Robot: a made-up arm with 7 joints.
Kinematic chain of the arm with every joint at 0, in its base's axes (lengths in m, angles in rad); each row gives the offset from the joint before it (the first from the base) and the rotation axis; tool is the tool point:
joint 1: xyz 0 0 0.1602 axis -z
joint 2: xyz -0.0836 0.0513 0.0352 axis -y
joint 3: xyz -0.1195 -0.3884 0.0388 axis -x
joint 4: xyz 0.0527 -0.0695 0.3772 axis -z
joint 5: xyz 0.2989 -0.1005 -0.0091 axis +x
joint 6: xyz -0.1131 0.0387 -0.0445 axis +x
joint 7: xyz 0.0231 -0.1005 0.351 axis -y
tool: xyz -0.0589 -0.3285 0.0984
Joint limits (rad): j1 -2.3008..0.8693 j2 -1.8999..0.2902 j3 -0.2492..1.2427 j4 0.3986..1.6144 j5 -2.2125..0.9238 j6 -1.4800..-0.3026 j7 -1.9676..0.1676
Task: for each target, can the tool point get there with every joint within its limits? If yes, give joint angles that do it. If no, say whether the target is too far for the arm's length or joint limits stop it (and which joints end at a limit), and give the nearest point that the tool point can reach.
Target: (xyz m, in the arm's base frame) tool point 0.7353 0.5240 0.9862
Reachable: yes | joints -1.6676 -0.6876 -0.0646 1.0484 0.0620 -0.6305 -1.0286
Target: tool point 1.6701 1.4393 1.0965
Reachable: no: too far | nearest point 0.9161 0.7441 0.7735 | short by 1.075 m
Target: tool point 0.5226 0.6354 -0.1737
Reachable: yes | joints -1.2812 -1.6991 0.2470 1.2504 -0.7074 -0.6635 -0.5997
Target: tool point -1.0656 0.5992 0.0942
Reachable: no: joint limits stop it (at a limit: joint 1, joint 2, joint 5) | nearest point -0.7335 0.4994 0.1216 | short by 0.348 m
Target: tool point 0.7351 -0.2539 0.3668
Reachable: yes | joints -0.0718 -0.8357 0.3516 1.1745 -0.8748 -0.9157 -1.5295
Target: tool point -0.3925 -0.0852 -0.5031
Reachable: no: joint limits stop it (at a limit: joint 1, joint 2, joint 6) | nearest point -0.3370 -0.0327 -0.3409 | short by 0.179 m
